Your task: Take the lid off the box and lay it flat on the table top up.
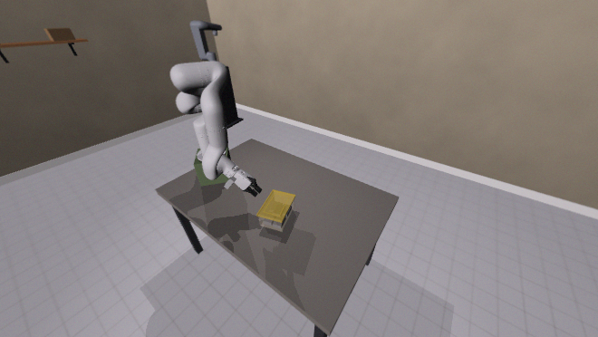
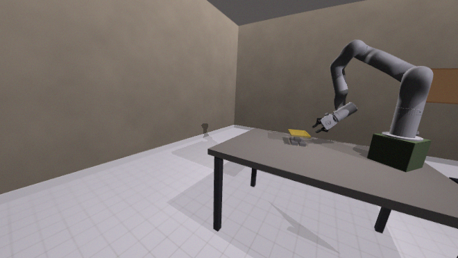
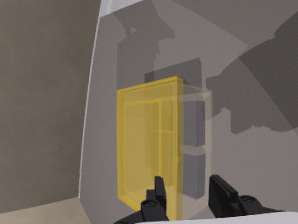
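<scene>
Right now my hand is 130 mm short of the yellow lid, 50 mm above it and 10 mm to the right of it. Also, from my hand: grey box: 130 mm ahead, 100 mm below, 10 mm to the left.
</scene>
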